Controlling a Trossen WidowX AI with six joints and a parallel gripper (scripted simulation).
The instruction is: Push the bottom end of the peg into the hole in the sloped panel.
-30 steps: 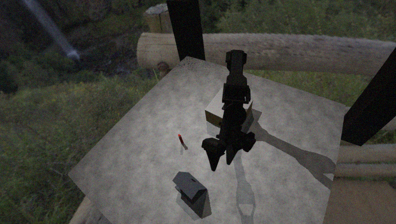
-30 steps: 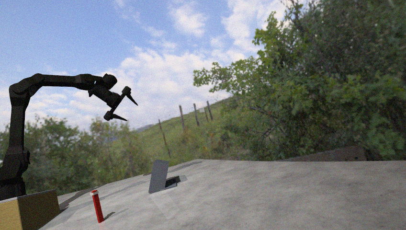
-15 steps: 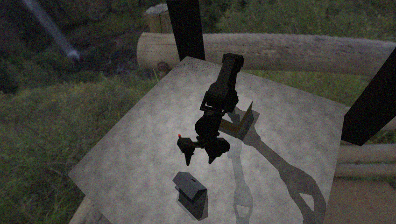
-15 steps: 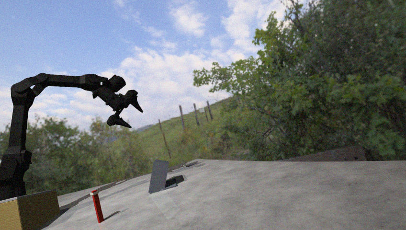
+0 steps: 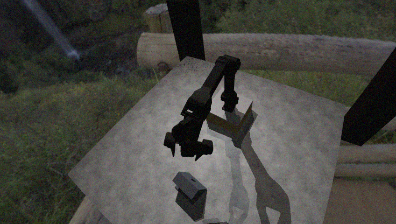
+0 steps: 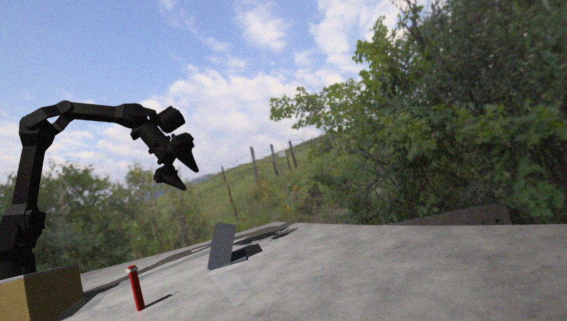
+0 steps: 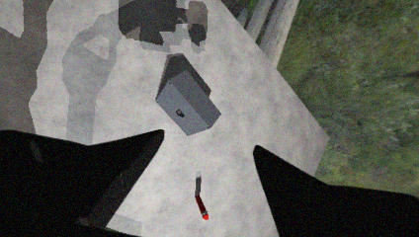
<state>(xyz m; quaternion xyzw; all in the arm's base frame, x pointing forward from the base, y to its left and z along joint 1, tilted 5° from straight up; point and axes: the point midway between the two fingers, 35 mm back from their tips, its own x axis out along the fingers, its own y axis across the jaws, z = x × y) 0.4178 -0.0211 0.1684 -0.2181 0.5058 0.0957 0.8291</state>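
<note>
Now: gripper tip 18 cm above the red peg, 16 cm to the left of it and 15 cm past it. The rest, counted from my gripper tip: dark sloped panel 19 cm below, 5 cm ahead, 2 cm to the left.
</note>
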